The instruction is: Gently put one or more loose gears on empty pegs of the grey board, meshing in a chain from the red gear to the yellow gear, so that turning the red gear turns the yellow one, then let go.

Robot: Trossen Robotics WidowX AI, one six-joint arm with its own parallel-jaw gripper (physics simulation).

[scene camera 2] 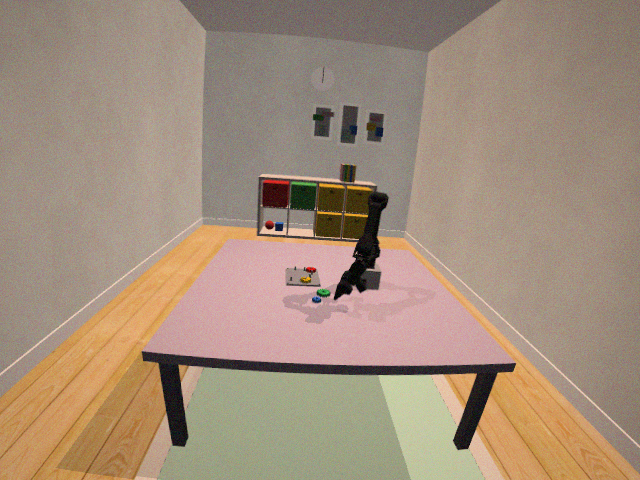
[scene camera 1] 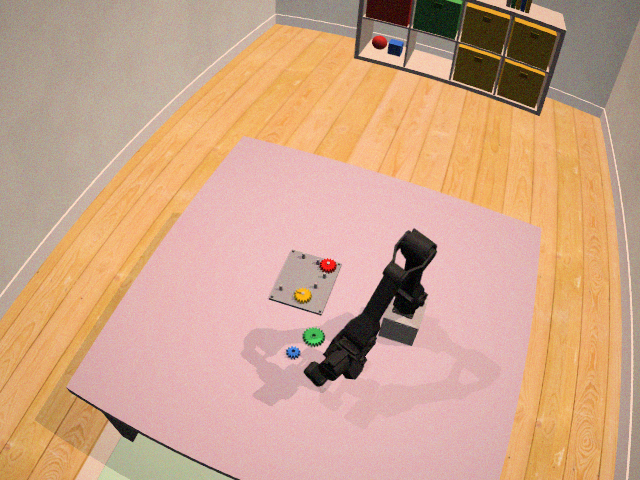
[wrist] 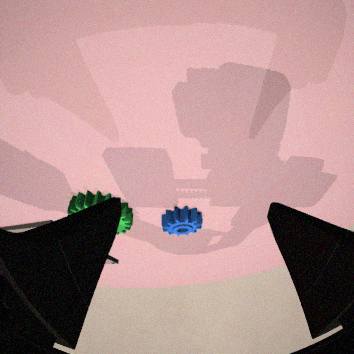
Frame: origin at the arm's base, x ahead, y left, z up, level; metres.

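Where they show: gripper, between the fingertips: (scene camera 2: 335, 296) (scene camera 1: 317, 362) (wrist: 198, 208); arm's base, origin of its link: (scene camera 1: 405, 306).
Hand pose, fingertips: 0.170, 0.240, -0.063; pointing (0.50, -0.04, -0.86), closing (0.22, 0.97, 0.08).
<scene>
Things, the pixels of their top centre, and the offset from my fingertips, as dx, dy, dz. Level surfaces: height alone.
- grey board, centre of its top: (scene camera 1: 306, 276) (scene camera 2: 303, 272) +0.155, -0.278, -0.012
- red gear, centre of its top: (scene camera 1: 328, 263) (scene camera 2: 311, 268) +0.114, -0.356, -0.018
- yellow gear, centre of its top: (scene camera 1: 303, 293) (scene camera 2: 305, 278) +0.137, -0.214, -0.017
- loose green gear, centre of its top: (wrist: 98, 224) (scene camera 1: 313, 335) (scene camera 2: 323, 291) +0.050, -0.096, -0.026
- smaller loose blue gear, centre of its top: (wrist: 182, 229) (scene camera 1: 293, 351) (scene camera 2: 316, 297) +0.082, -0.020, -0.026
- pink table, height of its surface: dz -0.042
The grey board (scene camera 1: 294, 273) (scene camera 2: 298, 282) lies on the table with several bare pegs. The red gear (scene camera 1: 327, 265) (scene camera 2: 310, 269) sits at its back right corner, the yellow gear (scene camera 1: 302, 295) (scene camera 2: 306, 279) near its front edge. A loose green gear (scene camera 1: 313, 336) (scene camera 2: 323, 292) (wrist: 125, 220) lies flat in front of the board; in the wrist view the left finger partly covers it. A smaller loose blue gear (scene camera 1: 293, 352) (scene camera 2: 316, 299) (wrist: 182, 221) lies flat beside it. My gripper (scene camera 1: 315, 374) (scene camera 2: 337, 297) (wrist: 198, 208) is open and empty, above the table to the right of the blue gear, which shows between the fingertips in the wrist view.
The arm's grey base block (scene camera 1: 400, 328) (scene camera 2: 372, 279) stands on the pink table (scene camera 1: 206, 361) (scene camera 2: 248, 330), right of the loose gears. The arm's shadows fall around the gears. A cube shelf (scene camera 1: 552, 67) (scene camera 2: 258, 206) stands on the floor beyond the table.
</scene>
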